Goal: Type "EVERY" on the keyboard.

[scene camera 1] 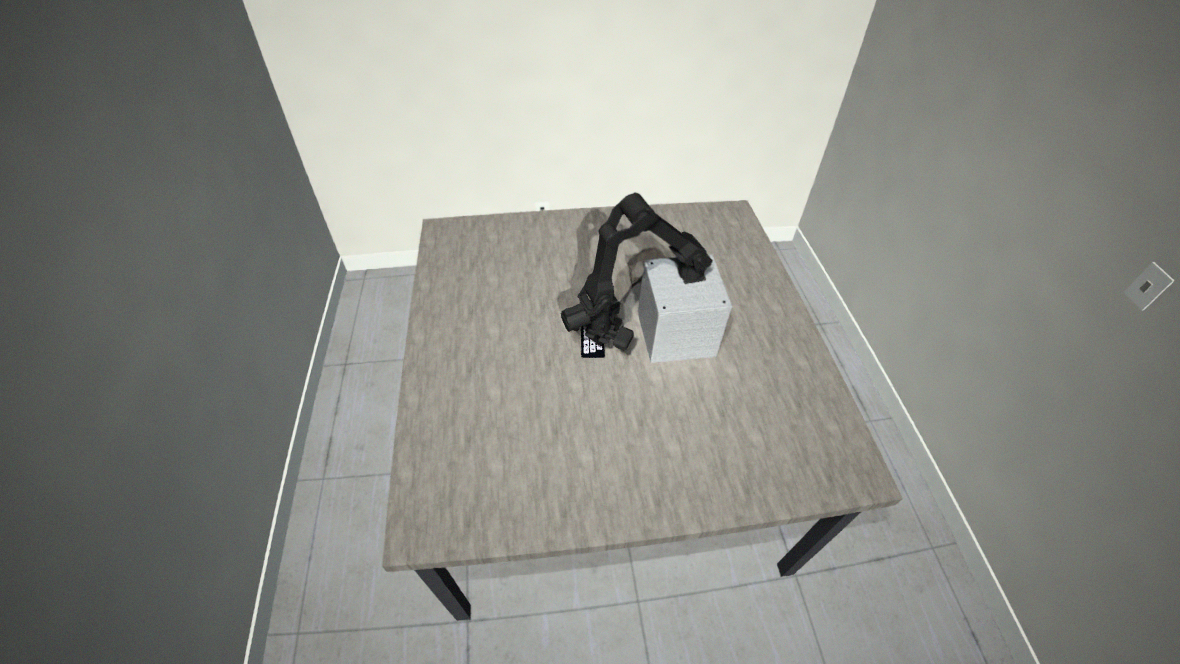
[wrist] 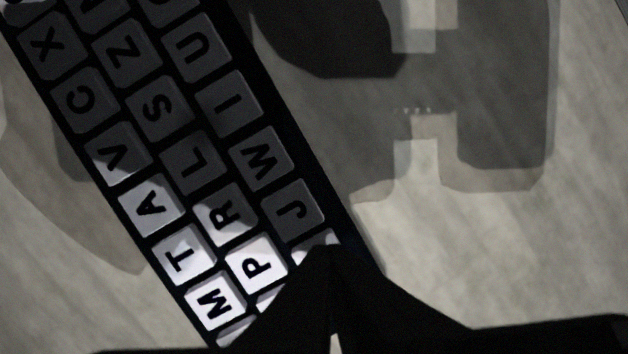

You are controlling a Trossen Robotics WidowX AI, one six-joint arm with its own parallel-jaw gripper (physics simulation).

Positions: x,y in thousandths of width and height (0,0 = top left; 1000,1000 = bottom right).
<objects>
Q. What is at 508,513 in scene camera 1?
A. My gripper.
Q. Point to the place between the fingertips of my gripper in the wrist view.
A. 520,727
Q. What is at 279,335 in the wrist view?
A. A black keyboard.
</objects>
